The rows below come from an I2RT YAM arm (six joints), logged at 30 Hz.
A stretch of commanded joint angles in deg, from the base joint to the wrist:
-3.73 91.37 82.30 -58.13 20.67 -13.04
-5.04 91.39 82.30 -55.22 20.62 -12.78
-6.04 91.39 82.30 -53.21 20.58 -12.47
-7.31 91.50 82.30 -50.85 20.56 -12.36
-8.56 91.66 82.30 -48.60 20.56 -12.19
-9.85 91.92 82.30 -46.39 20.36 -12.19
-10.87 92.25 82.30 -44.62 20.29 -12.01
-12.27 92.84 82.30 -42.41 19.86 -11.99
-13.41 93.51 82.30 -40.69 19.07 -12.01
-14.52 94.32 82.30 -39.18 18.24 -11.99
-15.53 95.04 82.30 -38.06 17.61 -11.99
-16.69 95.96 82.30 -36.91 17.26 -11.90
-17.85 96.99 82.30 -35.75 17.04 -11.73
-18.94 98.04 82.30 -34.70 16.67 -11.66
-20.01 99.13 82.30 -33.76 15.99 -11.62
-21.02 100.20 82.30 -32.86 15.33 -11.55
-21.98 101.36 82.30 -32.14 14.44 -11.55
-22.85 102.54 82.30 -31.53 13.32 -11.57
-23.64 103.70 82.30 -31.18 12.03 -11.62
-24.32 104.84 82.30 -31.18 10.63 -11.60
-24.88 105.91 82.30 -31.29 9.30 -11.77
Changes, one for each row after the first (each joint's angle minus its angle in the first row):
-1.31 0.02 0.00 2.91 -0.05 0.26
-2.31 0.02 0.00 4.92 -0.09 0.57
-3.58 0.13 0.00 7.28 -0.11 0.68
-4.83 0.29 0.00 9.53 -0.11 0.85
-6.12 0.55 0.00 11.74 -0.31 0.85
-7.14 0.88 0.00 13.51 -0.38 1.03
-8.54 1.47 0.00 15.72 -0.81 1.05
-9.68 2.14 0.00 17.44 -1.60 1.03
-10.79 2.95 0.00 18.95 -2.43 1.05
-11.80 3.67 0.00 20.07 -3.06 1.05
-12.96 4.59 0.00 21.22 -3.41 1.14
-14.12 5.62 0.00 22.38 -3.63 1.31
-15.21 6.67 0.00 23.43 -4.00 1.38
-16.28 7.76 0.00 24.37 -4.68 1.42
-17.29 8.83 0.00 25.27 -5.34 1.49
-18.25 9.99 0.00 25.99 -6.23 1.49
-19.12 11.17 0.00 26.60 -7.35 1.47
-19.91 12.33 0.00 26.95 -8.64 1.42
-20.59 13.47 0.00 26.95 -10.04 1.44
-21.15 14.54 0.00 26.84 -11.37 1.27

